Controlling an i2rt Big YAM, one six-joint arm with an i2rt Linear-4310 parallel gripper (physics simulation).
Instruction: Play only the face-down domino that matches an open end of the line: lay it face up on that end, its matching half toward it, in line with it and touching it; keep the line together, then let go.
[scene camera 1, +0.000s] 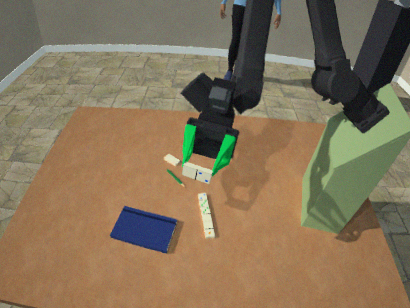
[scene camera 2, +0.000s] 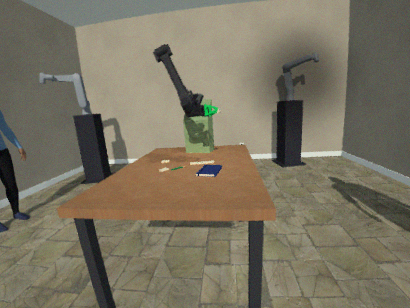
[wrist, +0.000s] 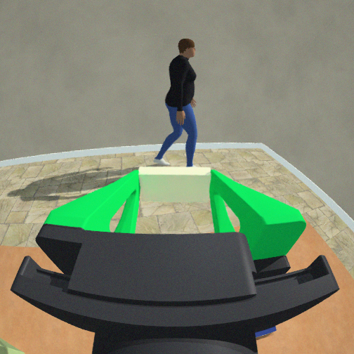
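Pixels of known places: gripper, fingertip midpoint: (scene camera 1: 197, 169) (scene camera 2: 218, 109); arm's base, origin of the base link: (scene camera 1: 366, 114).
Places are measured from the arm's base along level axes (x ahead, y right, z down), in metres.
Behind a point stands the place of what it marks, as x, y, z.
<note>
My gripper (scene camera 1: 199, 168) @(0.460, -0.121, 0.013) (scene camera 2: 217, 110) @(0.460, -0.121, 0.013) (wrist: 174, 177) is shut on a cream domino (scene camera 1: 196, 173) @(0.464, -0.126, 0.018) (wrist: 175, 187), held by its two ends high above the table. Its face is turned toward scene camera 1: the left half looks blank, the right half shows two blue pips. The line of dominoes (scene camera 1: 206, 215) @(0.400, -0.009, 0.341) (scene camera 2: 202, 162) @(0.411, -0.006, 0.342) lies face up; its near end half has one orange pip, green pips show toward the far end, and the far end half's small bluish marks are hard to count. One face-down domino (scene camera 1: 172, 159) @(0.475, 0.234, 0.341) (scene camera 2: 164, 170) @(0.491, 0.232, 0.349) lies left of the gripper; another (scene camera 2: 165, 161) @(0.282, 0.243, 0.346) is hidden in scene camera 1.
A green pencil (scene camera 1: 175, 178) @(0.474, 0.149, 0.345) (scene camera 2: 177, 168) @(0.476, 0.154, 0.348) lies between the left face-down domino and the line. A dark blue book (scene camera 1: 144, 230) @(0.583, -0.040, 0.337) (scene camera 2: 209, 170) @(0.610, -0.025, 0.337) lies left of the line. A tall green block (scene camera 1: 327, 185) @(0.114, -0.093, 0.154) (scene camera 2: 198, 135) @(0.083, -0.015, 0.209) stands at the right, beside the arm. All are on the brown table (scene camera 1: 100, 150) @(0.738, 0.321, 0.351) (scene camera 2: 165, 200) @(0.900, 0.192, 0.351).
</note>
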